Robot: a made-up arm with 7 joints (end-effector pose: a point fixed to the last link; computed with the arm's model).
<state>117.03 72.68 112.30 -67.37 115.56 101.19 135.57</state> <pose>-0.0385 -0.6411 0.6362 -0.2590 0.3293 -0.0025 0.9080</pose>
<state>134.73 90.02 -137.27 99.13 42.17 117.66 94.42</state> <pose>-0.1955 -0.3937 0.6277 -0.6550 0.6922 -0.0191 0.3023</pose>
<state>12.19 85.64 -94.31 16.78 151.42 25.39 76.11</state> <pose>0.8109 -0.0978 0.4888 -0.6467 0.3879 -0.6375 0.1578</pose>
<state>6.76 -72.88 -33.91 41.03 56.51 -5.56 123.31</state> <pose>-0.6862 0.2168 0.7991 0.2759 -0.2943 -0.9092 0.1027</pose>
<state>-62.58 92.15 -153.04 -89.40 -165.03 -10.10 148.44</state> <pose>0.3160 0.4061 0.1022 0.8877 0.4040 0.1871 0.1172</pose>
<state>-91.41 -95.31 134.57 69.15 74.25 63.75 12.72</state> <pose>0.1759 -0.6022 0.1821 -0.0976 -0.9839 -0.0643 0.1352</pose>
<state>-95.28 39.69 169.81 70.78 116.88 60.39 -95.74</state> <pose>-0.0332 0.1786 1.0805 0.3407 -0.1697 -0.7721 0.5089</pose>
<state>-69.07 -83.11 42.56 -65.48 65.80 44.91 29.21</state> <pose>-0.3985 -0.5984 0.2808 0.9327 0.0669 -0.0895 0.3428</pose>
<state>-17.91 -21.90 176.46 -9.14 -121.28 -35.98 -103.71</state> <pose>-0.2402 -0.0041 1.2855 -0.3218 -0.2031 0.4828 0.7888</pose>
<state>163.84 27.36 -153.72 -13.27 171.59 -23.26 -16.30</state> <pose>-0.4214 -0.0941 1.1681 0.1454 0.0346 -0.9808 0.1249</pose>
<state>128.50 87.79 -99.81 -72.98 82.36 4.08 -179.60</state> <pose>-0.6466 -0.2926 0.4329 -0.2181 -0.7499 -0.0411 0.6232</pose>
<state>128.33 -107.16 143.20 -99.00 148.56 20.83 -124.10</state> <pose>0.5403 0.2740 0.4979 0.3529 0.1667 0.0940 0.9159</pose>
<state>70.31 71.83 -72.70 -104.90 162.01 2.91 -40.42</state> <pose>-0.1921 -0.4433 0.6490 -0.6470 -0.0358 0.7580 0.0746</pose>
